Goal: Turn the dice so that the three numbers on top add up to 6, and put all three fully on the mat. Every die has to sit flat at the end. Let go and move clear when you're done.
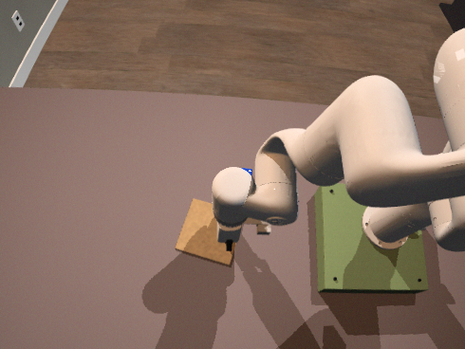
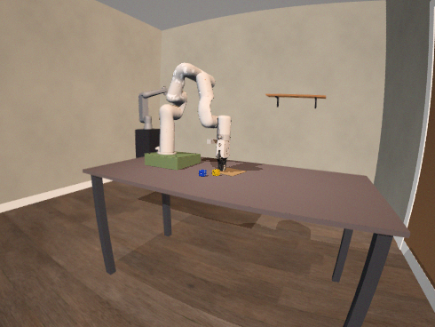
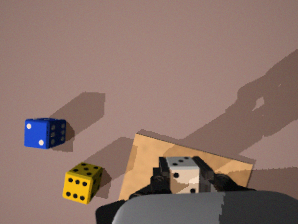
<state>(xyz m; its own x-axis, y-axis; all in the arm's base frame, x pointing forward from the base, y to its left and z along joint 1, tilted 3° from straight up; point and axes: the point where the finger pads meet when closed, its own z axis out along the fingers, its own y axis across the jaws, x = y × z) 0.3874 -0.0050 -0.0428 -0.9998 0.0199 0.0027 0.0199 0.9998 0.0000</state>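
Right now the white die is 10 mm below my hand. From my hand the other things lie so: yellow die: 110 mm to the right, 10 mm below, 10 mm ahead; then blue die: 150 mm to the right, 50 mm behind, 10 mm below; then tan mat: 50 mm ahead, 20 mm below.
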